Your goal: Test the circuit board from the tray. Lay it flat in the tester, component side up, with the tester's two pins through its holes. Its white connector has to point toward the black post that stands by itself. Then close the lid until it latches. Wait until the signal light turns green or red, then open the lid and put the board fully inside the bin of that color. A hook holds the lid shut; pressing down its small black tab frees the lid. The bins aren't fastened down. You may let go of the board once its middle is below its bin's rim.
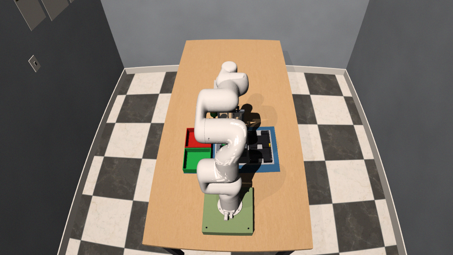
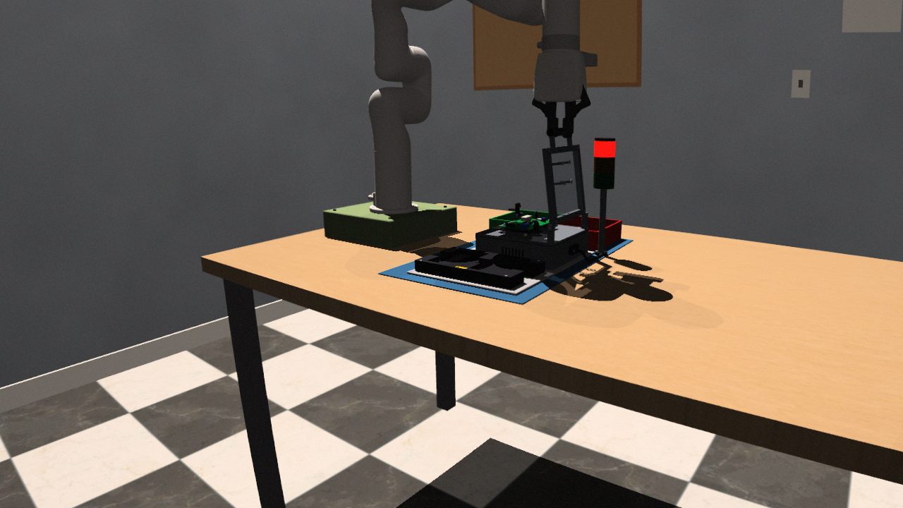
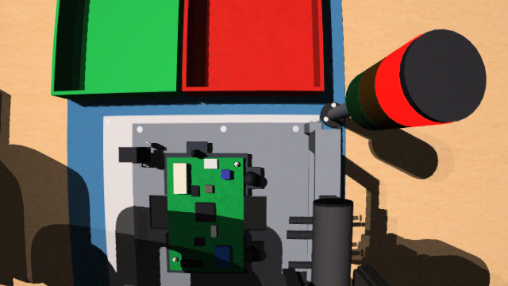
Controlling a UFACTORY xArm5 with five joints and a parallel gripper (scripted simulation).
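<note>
Now: the green circuit board 21 cm below my hand, 8 cm behind it and 1 cm to the right of it. The rest, counted from my hand: black tab 19 cm below, 14 cm behind, 5 cm to the left; tester lid 10 cm below, 1 cm ahead; red bin 27 cm below, 20 cm to the left, 5 cm behind.
</note>
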